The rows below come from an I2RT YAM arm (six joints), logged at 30 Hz.
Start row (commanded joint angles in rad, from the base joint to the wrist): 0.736 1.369 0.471 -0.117 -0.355 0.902
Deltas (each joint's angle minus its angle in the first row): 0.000 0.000 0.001 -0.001 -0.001 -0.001; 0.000 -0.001 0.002 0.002 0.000 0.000; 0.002 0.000 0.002 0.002 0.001 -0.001; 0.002 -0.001 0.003 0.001 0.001 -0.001; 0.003 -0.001 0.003 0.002 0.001 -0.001; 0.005 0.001 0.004 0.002 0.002 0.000; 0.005 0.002 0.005 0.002 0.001 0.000; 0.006 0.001 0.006 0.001 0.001 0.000; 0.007 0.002 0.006 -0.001 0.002 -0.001; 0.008 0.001 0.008 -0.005 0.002 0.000; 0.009 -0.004 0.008 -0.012 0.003 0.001; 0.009 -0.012 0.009 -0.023 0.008 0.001; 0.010 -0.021 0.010 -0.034 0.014 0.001; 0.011 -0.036 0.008 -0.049 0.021 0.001; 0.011 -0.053 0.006 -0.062 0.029 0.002; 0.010 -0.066 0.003 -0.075 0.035 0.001; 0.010 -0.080 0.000 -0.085 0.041 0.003
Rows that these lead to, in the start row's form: 0.736 1.369 0.472 -0.118 -0.356 0.901; 0.736 1.368 0.473 -0.115 -0.355 0.902; 0.738 1.369 0.473 -0.115 -0.354 0.901; 0.738 1.368 0.474 -0.116 -0.354 0.901; 0.739 1.368 0.474 -0.115 -0.354 0.901; 0.741 1.370 0.475 -0.115 -0.353 0.902; 0.741 1.371 0.476 -0.115 -0.354 0.902; 0.742 1.370 0.477 -0.116 -0.354 0.902; 0.743 1.371 0.477 -0.118 -0.353 0.901; 0.744 1.370 0.479 -0.122 -0.353 0.902; 0.745 1.365 0.479 -0.129 -0.352 0.903; 0.745 1.357 0.480 -0.140 -0.347 0.903; 0.746 1.348 0.481 -0.151 -0.341 0.903; 0.747 1.333 0.479 -0.166 -0.334 0.903; 0.747 1.316 0.477 -0.179 -0.326 0.904; 0.746 1.303 0.474 -0.192 -0.320 0.903; 0.746 1.289 0.471 -0.202 -0.314 0.905
